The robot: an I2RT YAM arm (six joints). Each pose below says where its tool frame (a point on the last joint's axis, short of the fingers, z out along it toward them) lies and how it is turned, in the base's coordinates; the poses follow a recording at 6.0 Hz.
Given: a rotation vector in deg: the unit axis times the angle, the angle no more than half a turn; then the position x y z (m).
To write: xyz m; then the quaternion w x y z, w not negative. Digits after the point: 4 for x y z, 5 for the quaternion.
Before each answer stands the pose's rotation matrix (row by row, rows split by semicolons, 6 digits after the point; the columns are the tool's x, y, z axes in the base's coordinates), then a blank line. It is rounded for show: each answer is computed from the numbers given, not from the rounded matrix.
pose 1, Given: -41.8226 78.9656 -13.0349 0.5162 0.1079 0.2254
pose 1, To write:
0.210344 -0.262788 0.941646; -0.551477 0.763424 0.336239; -0.807235 -0.590022 0.015660

0.5162 0.1079 0.2254 0.70524 -0.32835 0.61996 -0.10234
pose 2, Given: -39.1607 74.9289 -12.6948 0.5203 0.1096 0.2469
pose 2, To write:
0.271909 -0.221880 0.936395; -0.517940 0.786355 0.336726; -0.811051 -0.576555 0.098897

0.5203 0.1096 0.2469 0.73436 -0.31091 0.59488 -0.10079
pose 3, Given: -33.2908 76.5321 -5.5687 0.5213 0.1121 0.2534
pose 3, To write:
0.251564 -0.257682 0.932907; -0.390015 0.855187 0.341385; -0.885779 -0.449728 0.114634

0.5213 0.1121 0.2534 0.74522 -0.26540 0.61012 -0.04439
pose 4, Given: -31.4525 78.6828 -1.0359 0.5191 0.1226 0.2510
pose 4, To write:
0.216762 -0.300863 0.928706; -0.325208 0.874732 0.359282; -0.920464 -0.379902 0.091765

0.5191 0.1226 0.2510 0.73879 -0.25013 0.62574 -0.00824
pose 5, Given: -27.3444 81.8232 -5.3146 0.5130 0.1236 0.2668
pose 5, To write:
0.156041 -0.219489 0.963055; -0.342224 0.902595 0.261159; -0.926571 -0.370333 0.065728

0.5130 0.1236 0.2668 0.72876 -0.21663 0.64823 -0.04210
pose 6, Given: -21.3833 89.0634 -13.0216 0.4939 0.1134 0.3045
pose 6, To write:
0.011879 -0.091659 0.995720; -0.372889 0.923553 0.089464; -0.927800 -0.372355 -0.023207

0.4939 0.1134 0.3045 0.69142 -0.16698 0.69550 -0.10169
